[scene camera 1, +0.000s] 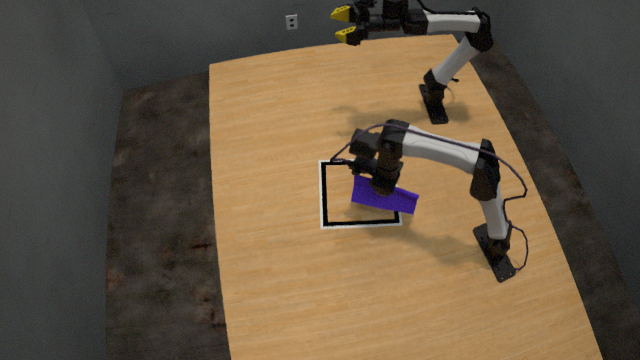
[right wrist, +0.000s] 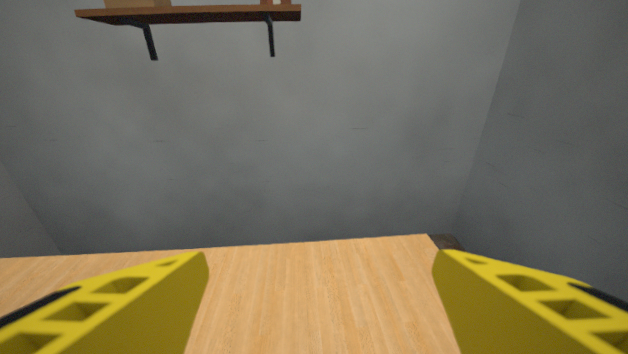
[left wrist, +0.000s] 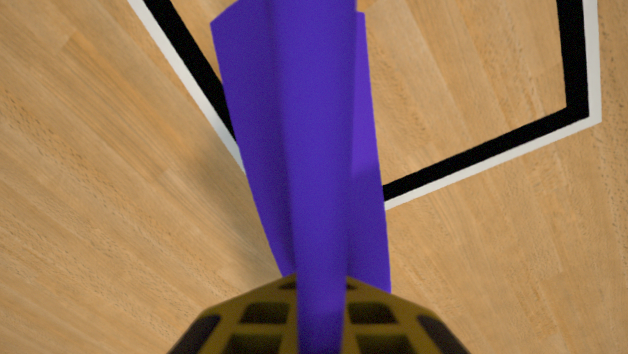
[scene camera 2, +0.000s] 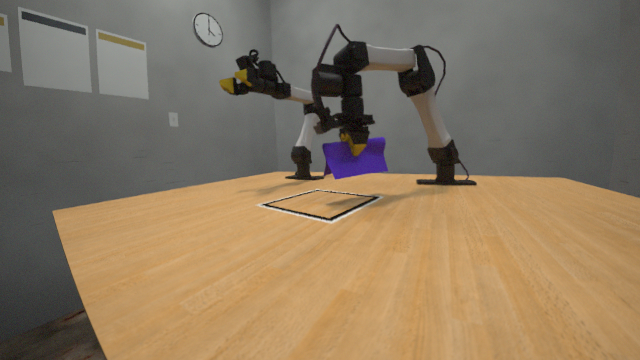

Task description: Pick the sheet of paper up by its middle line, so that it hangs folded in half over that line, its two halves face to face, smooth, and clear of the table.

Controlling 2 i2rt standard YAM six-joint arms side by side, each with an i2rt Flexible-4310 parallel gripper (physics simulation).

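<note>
The purple sheet of paper (scene camera 1: 380, 200) (scene camera 2: 370, 162) (left wrist: 320, 125) hangs clear of the table, bent over its raised middle part, with its two halves sloping down on either side. In the left wrist view the halves spread apart below the rounded ridge. My left gripper (scene camera 2: 356, 149) (left wrist: 317, 283) points down and is shut on the ridge of the sheet; in scene camera 1 its fingertips are hidden behind the arm. My right gripper (scene camera 1: 342, 24) (scene camera 2: 236, 81) (right wrist: 319, 261) is open and empty, high above the table's far side in scene camera 1.
A square outline with a black and white border (scene camera 1: 324, 200) (scene camera 2: 295, 215) (left wrist: 577, 60) lies on the wooden table (scene camera 1: 280, 290) (scene camera 2: 300, 300), partly below the sheet. The right arm stands beyond the left arm in scene camera 1. A wall shelf (right wrist: 200, 15) shows in the right wrist view.
</note>
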